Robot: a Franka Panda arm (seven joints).
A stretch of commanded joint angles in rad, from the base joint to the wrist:
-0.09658 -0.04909 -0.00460 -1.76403 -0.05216 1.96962 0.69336
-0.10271 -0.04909 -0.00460 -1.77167 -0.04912 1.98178 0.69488
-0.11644 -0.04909 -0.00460 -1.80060 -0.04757 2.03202 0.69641
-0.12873 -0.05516 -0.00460 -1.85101 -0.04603 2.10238 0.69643
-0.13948 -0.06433 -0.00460 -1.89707 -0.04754 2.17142 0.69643
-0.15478 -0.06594 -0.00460 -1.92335 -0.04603 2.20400 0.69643
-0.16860 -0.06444 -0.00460 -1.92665 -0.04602 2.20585 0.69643
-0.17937 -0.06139 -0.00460 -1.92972 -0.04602 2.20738 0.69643
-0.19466 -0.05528 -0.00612 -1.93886 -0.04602 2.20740 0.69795
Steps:
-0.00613 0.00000 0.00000 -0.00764 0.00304 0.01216 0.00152
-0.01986 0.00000 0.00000 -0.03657 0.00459 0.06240 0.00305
-0.03215 -0.00607 0.00000 -0.08698 0.00613 0.13276 0.00307
-0.04290 -0.01524 0.00000 -0.13304 0.00462 0.20180 0.00307
-0.05820 -0.01685 0.00000 -0.15932 0.00613 0.23438 0.00307
-0.07202 -0.01535 0.00000 -0.16262 0.00614 0.23623 0.00307
-0.08279 -0.01230 0.00000 -0.16569 0.00614 0.23776 0.00307
-0.09808 -0.00619 -0.00152 -0.17483 0.00614 0.23778 0.00459

